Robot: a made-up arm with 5 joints.
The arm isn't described. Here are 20 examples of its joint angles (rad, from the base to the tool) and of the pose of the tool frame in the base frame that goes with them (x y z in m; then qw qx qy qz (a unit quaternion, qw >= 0)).
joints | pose
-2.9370 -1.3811 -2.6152 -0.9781 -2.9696 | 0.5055 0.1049 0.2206 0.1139 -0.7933 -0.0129 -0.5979
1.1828 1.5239 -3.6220 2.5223 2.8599 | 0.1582 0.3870 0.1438 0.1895 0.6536 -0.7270 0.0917
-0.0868 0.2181 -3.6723 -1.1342 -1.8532 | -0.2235 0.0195 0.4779 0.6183 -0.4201 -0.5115 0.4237
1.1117 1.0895 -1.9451 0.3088 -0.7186 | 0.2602 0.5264 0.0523 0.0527 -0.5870 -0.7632 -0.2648
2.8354 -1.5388 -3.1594 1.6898 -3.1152 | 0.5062 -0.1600 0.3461 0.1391 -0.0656 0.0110 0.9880
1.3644 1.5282 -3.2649 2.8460 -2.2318 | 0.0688 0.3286 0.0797 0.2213 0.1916 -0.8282 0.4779
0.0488 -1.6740 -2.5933 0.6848 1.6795 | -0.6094 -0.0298 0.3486 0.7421 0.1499 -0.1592 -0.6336
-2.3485 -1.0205 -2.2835 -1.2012 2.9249 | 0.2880 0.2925 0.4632 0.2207 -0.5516 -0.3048 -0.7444
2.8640 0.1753 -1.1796 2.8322 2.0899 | -0.1204 0.0343 0.1996 0.4884 0.5655 0.2305 0.6234
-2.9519 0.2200 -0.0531 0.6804 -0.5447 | -0.0513 -0.0099 -0.0872 0.4046 -0.3273 0.8508 -0.0726
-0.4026 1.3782 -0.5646 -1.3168 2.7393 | 0.2082 -0.0887 -0.0996 0.2291 0.0001 0.9685 -0.0975
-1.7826 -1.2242 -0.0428 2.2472 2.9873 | -0.0065 -0.0302 0.0759 0.2667 -0.6415 -0.6057 -0.3879
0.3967 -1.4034 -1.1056 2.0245 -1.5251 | 0.0970 0.0406 0.4055 0.1283 0.5561 0.7958 0.2027
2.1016 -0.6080 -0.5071 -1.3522 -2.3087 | -0.0877 0.1494 0.4968 0.0975 -0.1960 0.2664 0.9386
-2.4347 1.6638 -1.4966 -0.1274 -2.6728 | -0.2347 -0.2005 -0.2775 0.0110 -0.9927 -0.1187 -0.0166
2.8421 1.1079 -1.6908 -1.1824 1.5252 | -0.4703 0.1452 0.2113 0.6319 -0.5023 -0.3886 0.4443
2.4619 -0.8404 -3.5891 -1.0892 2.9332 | 0.3013 -0.2435 0.1567 0.1602 0.9022 -0.2166 0.3368
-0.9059 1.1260 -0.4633 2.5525 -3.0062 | -0.0226 0.0288 0.1691 0.9261 0.0183 0.0319 -0.3755
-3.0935 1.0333 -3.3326 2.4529 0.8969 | -0.4191 -0.0202 0.2873 0.0683 0.4106 0.9086 0.0349
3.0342 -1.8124 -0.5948 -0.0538 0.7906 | 0.0586 -0.0063 0.5962 0.8882 -0.1449 -0.3007 0.3158
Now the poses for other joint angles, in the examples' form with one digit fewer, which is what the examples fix.
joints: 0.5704 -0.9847 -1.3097 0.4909 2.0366
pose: 0.116 0.074 0.679 0.757 -0.461 0.415 -0.207
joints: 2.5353 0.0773 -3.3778 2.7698 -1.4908
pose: -0.113 0.078 0.532 0.131 0.413 -0.872 -0.227
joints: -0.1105 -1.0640 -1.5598 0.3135 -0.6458
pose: -0.037 0.004 0.745 0.338 0.389 0.107 0.850
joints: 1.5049 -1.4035 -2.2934 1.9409 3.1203
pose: -0.015 -0.223 0.582 0.567 -0.441 0.462 0.520
